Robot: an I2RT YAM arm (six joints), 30 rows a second.
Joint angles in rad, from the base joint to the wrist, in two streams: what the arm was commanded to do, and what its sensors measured. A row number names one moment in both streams.
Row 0, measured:
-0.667 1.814 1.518 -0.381 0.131 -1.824
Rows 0 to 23, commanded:
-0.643 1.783 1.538 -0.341 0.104 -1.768
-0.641 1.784 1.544 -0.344 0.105 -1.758
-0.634 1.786 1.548 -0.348 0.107 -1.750
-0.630 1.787 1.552 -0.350 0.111 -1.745
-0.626 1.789 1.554 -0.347 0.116 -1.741
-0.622 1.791 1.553 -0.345 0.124 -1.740
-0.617 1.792 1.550 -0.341 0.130 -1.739
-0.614 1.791 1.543 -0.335 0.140 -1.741
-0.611 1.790 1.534 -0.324 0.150 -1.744
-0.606 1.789 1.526 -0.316 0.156 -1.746
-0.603 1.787 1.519 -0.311 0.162 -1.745
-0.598 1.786 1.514 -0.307 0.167 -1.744
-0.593 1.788 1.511 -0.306 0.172 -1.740
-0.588 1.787 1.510 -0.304 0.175 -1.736
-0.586 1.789 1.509 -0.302 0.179 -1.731
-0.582 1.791 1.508 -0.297 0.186 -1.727
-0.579 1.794 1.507 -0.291 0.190 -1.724
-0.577 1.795 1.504 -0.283 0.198 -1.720
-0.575 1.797 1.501 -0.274 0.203 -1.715
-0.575 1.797 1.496 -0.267 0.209 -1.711
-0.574 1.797 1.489 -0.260 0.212 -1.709
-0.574 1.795 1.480 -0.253 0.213 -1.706
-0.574 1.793 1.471 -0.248 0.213 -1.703
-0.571 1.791 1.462 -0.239 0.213 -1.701
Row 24, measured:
-0.578 1.814 1.491 -0.291 0.192 -1.728
